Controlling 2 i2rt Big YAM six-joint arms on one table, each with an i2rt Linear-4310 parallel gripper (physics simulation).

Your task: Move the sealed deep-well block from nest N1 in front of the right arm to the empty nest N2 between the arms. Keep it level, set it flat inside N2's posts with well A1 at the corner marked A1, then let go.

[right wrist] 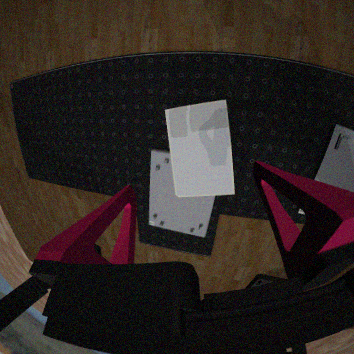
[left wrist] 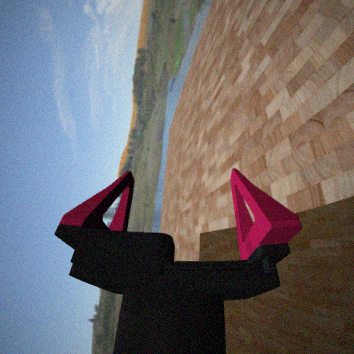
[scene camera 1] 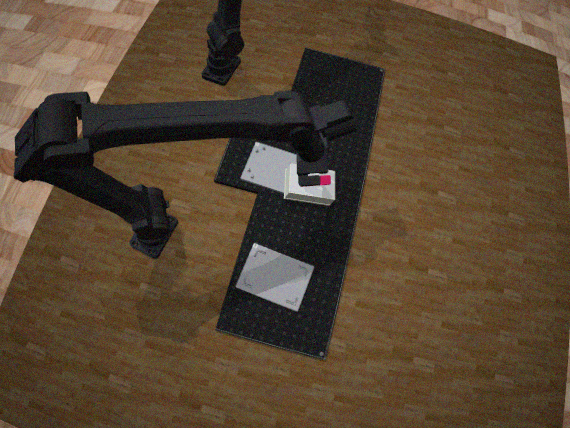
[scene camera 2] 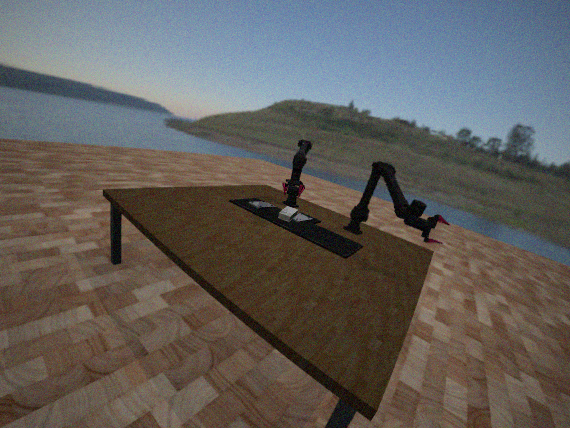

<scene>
My left gripper is open, holding nothing. My right gripper is open, with nothing in its grasp. Also in view: a white deep-well block. Also in view: a grey nest plate.
My right gripper shows as well in the right wrist view.
</scene>
